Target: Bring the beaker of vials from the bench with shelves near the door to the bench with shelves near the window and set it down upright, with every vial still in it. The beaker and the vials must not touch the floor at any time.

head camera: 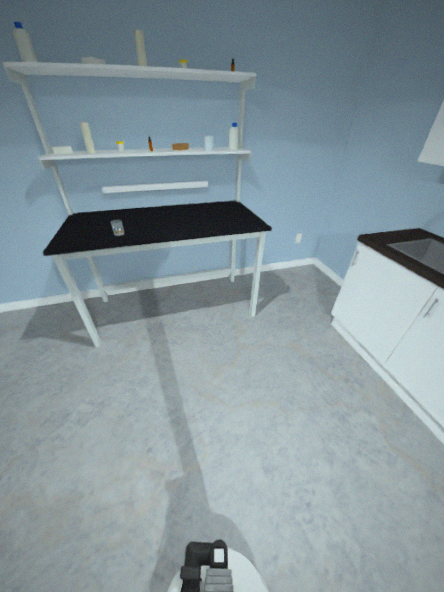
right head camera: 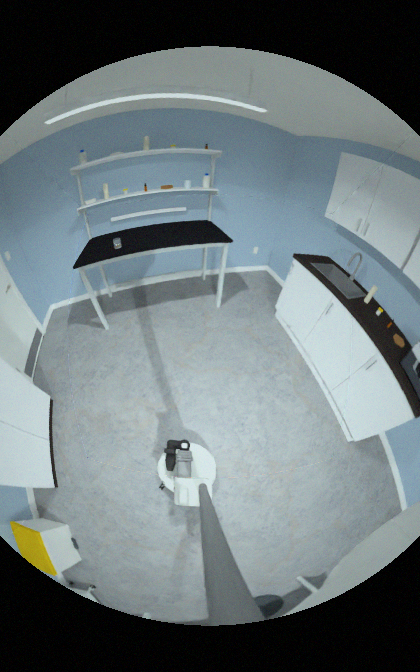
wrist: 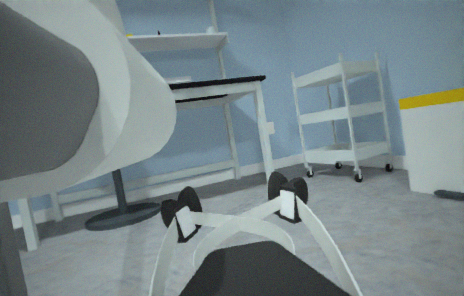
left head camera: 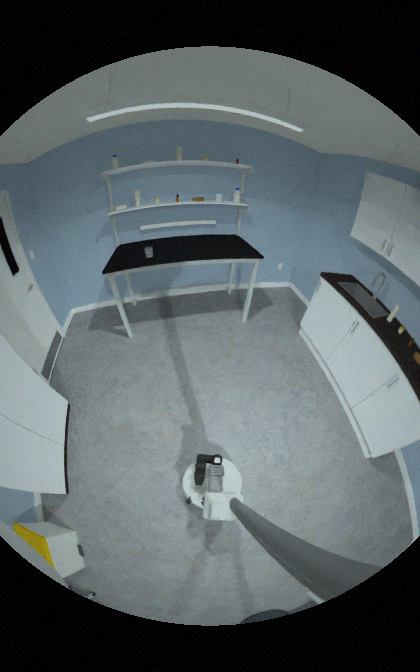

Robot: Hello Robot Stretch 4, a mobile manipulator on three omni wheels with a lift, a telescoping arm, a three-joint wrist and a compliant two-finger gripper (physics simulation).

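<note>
The beaker of vials (head camera: 117, 228) (left head camera: 149, 252) (right head camera: 117, 243) stands upright on the left part of the black top of the bench with shelves near the door (head camera: 200, 220) (left head camera: 210, 247) (right head camera: 175, 235). The vials inside are too small to tell apart. My gripper (wrist: 233, 196) is open in the wrist view, with nothing between its fingers, low over the floor and across the room from the beaker. Part of the other bench with shelves (wrist: 220, 82) shows in the wrist view, with a dark stool base under it.
A sink counter (head camera: 380, 300) (left head camera: 345, 325) (right head camera: 320, 310) runs along the right wall. A door (left head camera: 25, 300) is at the left. A white cabinet (left head camera: 30, 430) (right head camera: 25, 435) stands left. A bin with a yellow lid (left head camera: 65, 550) (right head camera: 57, 545) (wrist: 435, 145) and a cart (wrist: 347, 117) stand near the wall.
</note>
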